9 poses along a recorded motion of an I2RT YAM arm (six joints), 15 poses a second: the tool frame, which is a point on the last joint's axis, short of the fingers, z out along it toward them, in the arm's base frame.
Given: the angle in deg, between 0 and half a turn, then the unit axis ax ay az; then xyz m.
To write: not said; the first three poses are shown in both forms.
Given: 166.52 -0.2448 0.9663 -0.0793 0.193 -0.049 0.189
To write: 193 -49 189 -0.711 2.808 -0.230
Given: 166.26 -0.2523 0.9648 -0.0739 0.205 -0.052 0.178
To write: 205 -52 178 -0.732 2.800 -0.214
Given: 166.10 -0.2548 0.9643 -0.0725 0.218 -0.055 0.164
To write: 218 -55 164 -0.739 2.795 -0.210
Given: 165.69 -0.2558 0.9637 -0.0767 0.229 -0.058 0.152
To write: 229 -58 152 -0.740 2.787 -0.222
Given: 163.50 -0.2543 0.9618 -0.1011 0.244 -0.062 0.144
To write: 244 -62 144 -0.726 2.745 -0.289
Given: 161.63 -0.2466 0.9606 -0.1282 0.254 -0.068 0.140
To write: 254 -68 140 -0.696 2.710 -0.362
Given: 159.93 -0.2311 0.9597 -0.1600 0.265 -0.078 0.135
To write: 265 -78 135 -0.645 2.679 -0.447
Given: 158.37 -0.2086 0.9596 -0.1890 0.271 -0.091 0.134
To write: 271 -91 134 -0.577 2.652 -0.522
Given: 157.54 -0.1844 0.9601 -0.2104 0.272 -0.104 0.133
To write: 272 -104 133 -0.507 2.640 -0.578
